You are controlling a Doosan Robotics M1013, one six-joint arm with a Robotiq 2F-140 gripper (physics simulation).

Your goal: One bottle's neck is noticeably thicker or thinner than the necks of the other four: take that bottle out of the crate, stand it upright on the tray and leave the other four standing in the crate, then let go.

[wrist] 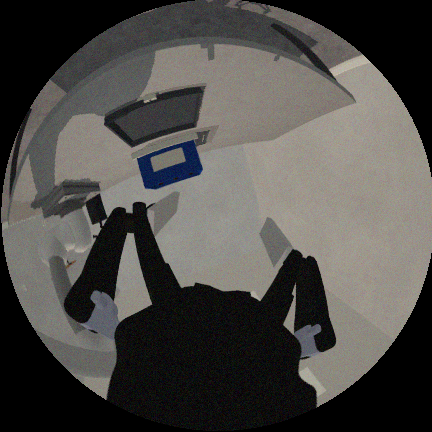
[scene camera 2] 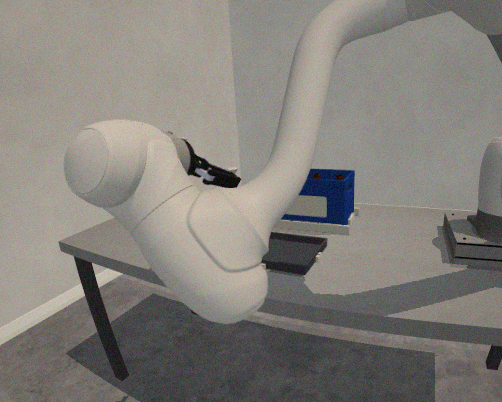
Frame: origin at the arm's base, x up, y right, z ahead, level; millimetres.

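Seen in the pictures: gripper, fingertip midpoint: [wrist: 221, 213] [scene camera 2: 207, 158]; arm's base, link origin: [wrist: 68, 204] [scene camera 2: 500, 228].
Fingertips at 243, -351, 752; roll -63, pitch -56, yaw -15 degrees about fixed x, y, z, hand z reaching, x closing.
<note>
Offsets run from my fingertips to a thing's top centre, as dx, dy, dz. "pt": to the spot under its first point. Level surfaces: height alone.
The blue crate {-128, +485, -111} [scene camera 2: 341, 200] [wrist: 194, 161] stands at the back of the table with a pale label on its side. Two brownish bottle tops {pt -146, +519, -117} [scene camera 2: 316, 176] {pt -146, +517, -207} [scene camera 2: 340, 177] show at its opening; the arm hides part of the crate, and the bottles' necks cannot be compared. The dark tray {pt -298, +205, -132} [scene camera 2: 296, 251] [wrist: 160, 120] lies in front of the crate, partly behind the arm in the scene view, and no bottle shows on its visible part. My gripper [scene camera 2: 237, 178] [wrist: 221, 213] is open with nothing between its fingers, held in the air above table height and away from the crate.
A pale raised border [scene camera 2: 340, 230] [wrist: 165, 144] runs along the crate's foot. The robot's base plate [scene camera 2: 477, 252] is at the right of the table {dx -303} [scene camera 2: 390, 240]. The large white arm [scene camera 2: 210, 225] crosses in front of the table. Walls stand behind the table.
</note>
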